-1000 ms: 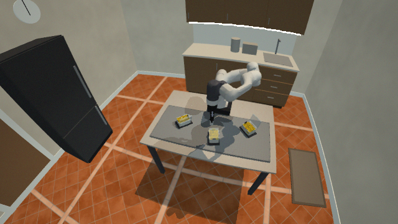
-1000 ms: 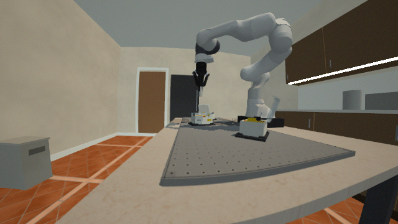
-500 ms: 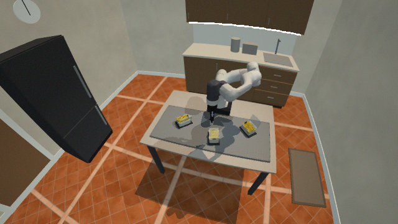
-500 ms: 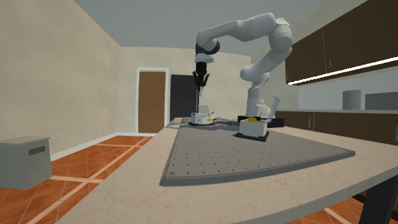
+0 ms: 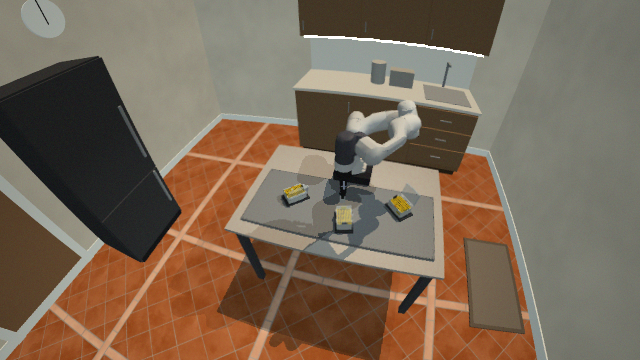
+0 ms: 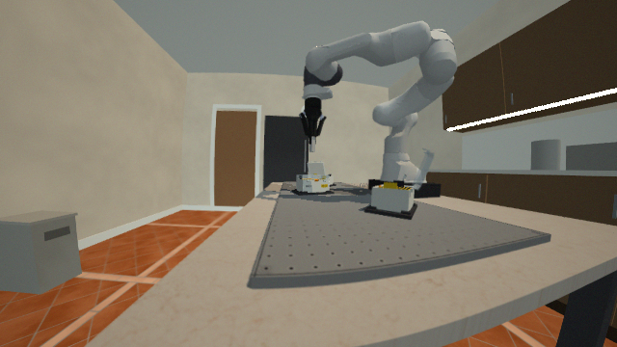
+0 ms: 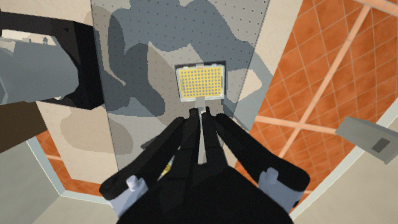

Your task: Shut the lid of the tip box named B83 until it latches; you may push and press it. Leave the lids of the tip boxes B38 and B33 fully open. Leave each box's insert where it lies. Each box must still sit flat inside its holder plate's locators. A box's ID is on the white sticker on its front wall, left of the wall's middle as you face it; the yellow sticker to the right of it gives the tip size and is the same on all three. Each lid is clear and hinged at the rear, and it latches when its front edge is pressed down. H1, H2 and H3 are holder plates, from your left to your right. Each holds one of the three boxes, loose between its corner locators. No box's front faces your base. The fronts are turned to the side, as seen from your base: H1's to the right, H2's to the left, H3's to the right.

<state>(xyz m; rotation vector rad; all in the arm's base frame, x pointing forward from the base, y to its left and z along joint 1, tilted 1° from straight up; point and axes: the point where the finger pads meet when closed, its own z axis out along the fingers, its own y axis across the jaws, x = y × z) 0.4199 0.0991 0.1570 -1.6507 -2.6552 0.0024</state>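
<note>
Right now my hand is 1 cm past the clear lid, 1 cm to the right of it and 14 cm above it.
</note>
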